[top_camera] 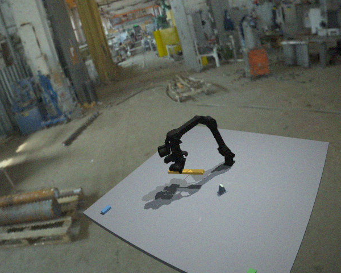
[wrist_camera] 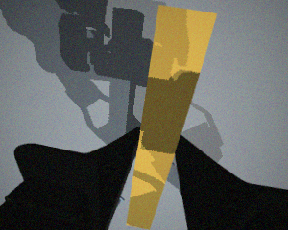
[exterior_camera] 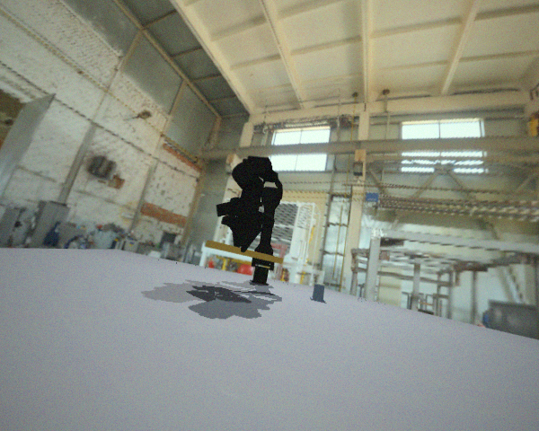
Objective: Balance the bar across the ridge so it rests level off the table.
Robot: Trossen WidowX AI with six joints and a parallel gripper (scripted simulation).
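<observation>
Right now the bar is 10 mm behind my gripper tip and 30 mm to the left of it. From my gripper tip the other things lie so: green cube: 440 mm ahead, 680 mm to the left, 80 mm below; then small blue block: 440 mm ahead, 320 mm to the right, 90 mm below; then blue-grey ridge: 10 mm behind, 280 mm to the left, 70 mm below.
</observation>
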